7 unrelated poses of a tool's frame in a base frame.
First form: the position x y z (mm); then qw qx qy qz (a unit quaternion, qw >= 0).
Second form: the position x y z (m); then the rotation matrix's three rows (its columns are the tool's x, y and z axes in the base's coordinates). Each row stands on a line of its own. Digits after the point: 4 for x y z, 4 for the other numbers.
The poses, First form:
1: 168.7 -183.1 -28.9 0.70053 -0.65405 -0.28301 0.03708
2: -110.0 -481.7 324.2 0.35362 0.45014 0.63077 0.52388
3: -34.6 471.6 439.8 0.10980 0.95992 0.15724 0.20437
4: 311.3 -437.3 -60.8 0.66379 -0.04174 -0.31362 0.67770
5: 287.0 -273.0 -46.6 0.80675 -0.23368 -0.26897 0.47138
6: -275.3 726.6 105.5 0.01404 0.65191 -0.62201 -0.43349
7: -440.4 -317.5 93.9 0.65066 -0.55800 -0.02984 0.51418
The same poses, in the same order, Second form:
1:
0.1687 -0.1831 -0.0289
0.8371 0.3183 -0.4450
0.4222 0.1417 0.8954
0.3480 -0.9374 -0.0158

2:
-0.1100 -0.4817 0.3242
-0.3446 0.1974 0.9177
0.9384 0.0458 0.3425
0.0255 0.9793 -0.2010

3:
-0.0346 0.4716 0.4398
0.8670 0.2570 0.4269
0.3468 -0.9264 -0.1465
0.3578 0.2751 -0.8924

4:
0.3113 -0.4373 -0.0608
-0.1153 -0.8735 -0.4729
0.9259 0.0780 -0.3697
0.3598 -0.4805 0.7998

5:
0.2870 -0.2730 -0.0466
0.4109 -0.6349 -0.6543
0.8863 0.4464 0.1235
0.2137 -0.6306 0.7461

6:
-0.2753 0.7266 0.1055
-0.1496 -0.7988 -0.5827
-0.8232 -0.2258 0.5210
-0.5477 0.5576 -0.6238

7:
-0.4404 -0.3175 0.0939
0.4695 -0.6358 -0.6127
0.7024 -0.1515 0.6955
-0.5350 -0.7568 0.3755

